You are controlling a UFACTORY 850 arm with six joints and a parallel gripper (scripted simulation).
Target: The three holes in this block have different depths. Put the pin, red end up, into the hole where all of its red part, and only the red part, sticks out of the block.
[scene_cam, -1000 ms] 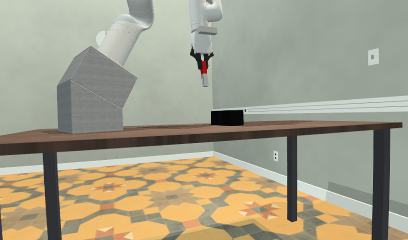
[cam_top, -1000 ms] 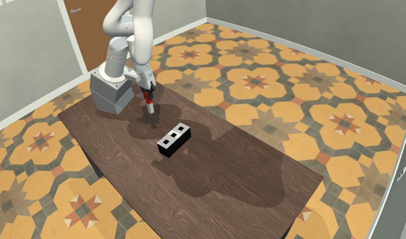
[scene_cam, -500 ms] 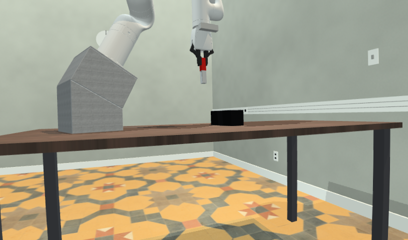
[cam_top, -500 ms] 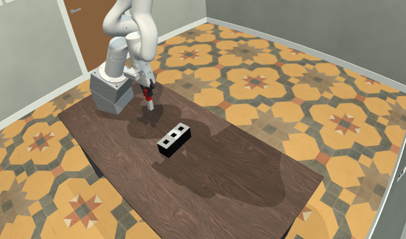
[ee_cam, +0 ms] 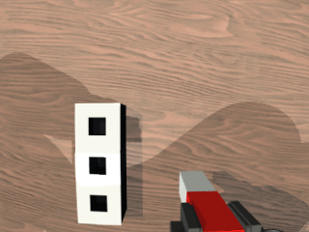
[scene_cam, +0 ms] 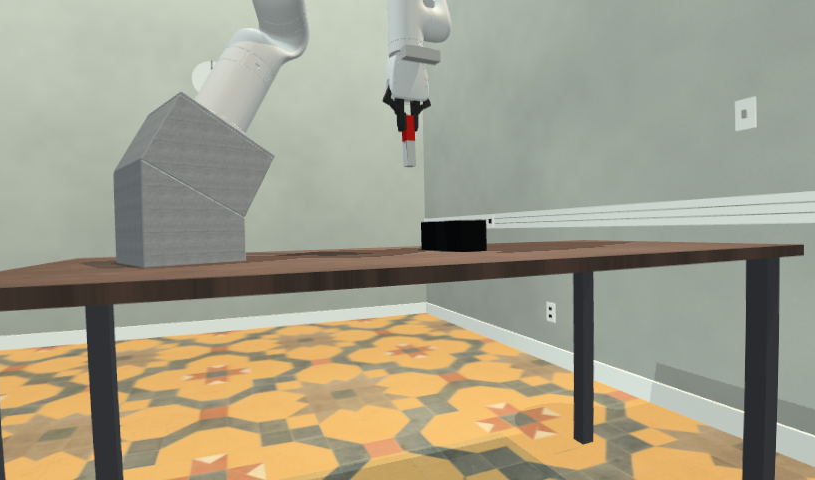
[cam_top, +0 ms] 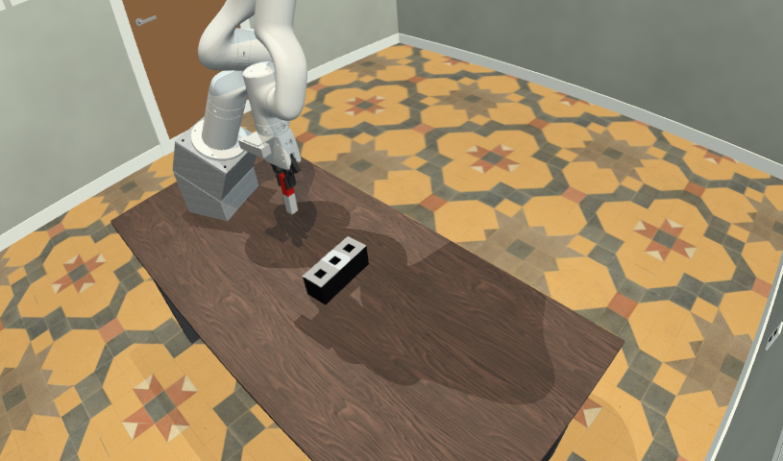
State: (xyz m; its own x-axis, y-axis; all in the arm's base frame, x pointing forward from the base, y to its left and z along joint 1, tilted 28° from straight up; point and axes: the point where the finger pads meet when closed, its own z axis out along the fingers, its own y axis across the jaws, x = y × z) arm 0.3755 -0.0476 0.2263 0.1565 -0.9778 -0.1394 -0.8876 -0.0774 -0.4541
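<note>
My hand is 27 cm above the black block, 12 cm short of it and 3 cm to the right of it. Also, from my hand: pin (2 cm below).
</note>
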